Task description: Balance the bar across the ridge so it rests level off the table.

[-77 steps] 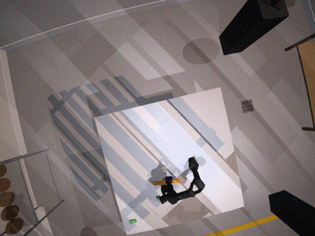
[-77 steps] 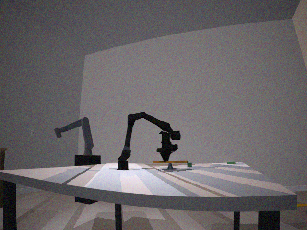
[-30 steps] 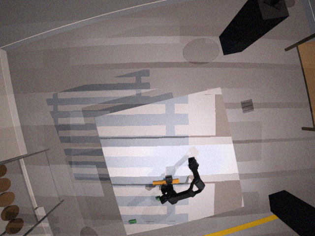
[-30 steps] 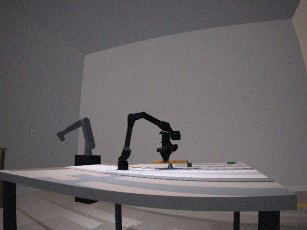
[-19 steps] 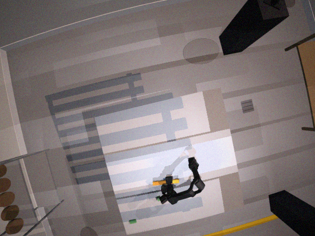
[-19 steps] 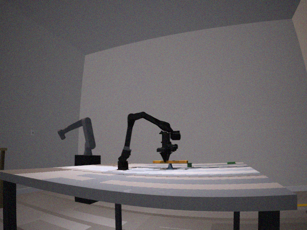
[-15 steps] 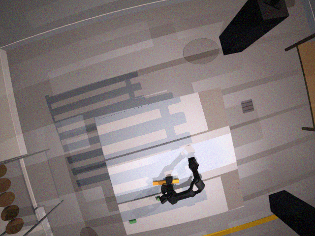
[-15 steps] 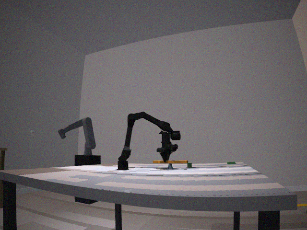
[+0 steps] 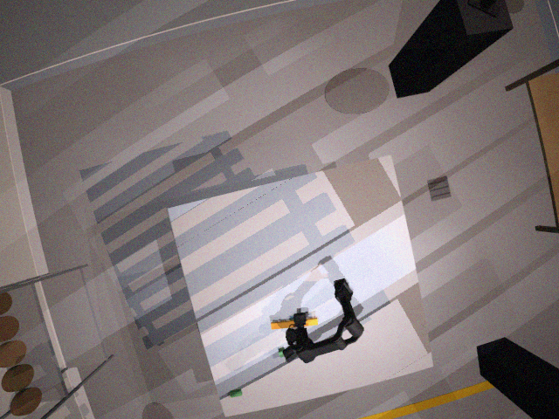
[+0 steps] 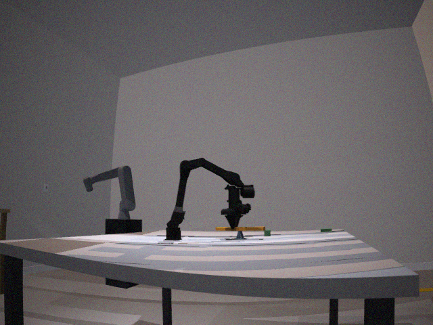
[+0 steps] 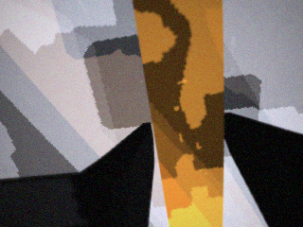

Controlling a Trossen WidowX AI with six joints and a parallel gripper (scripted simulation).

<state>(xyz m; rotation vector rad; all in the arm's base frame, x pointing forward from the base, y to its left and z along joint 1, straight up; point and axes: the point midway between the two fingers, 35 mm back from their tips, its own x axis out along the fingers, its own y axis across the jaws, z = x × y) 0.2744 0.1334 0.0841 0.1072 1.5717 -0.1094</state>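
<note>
The orange bar is 30 mm ahead of my gripper tip.
</note>
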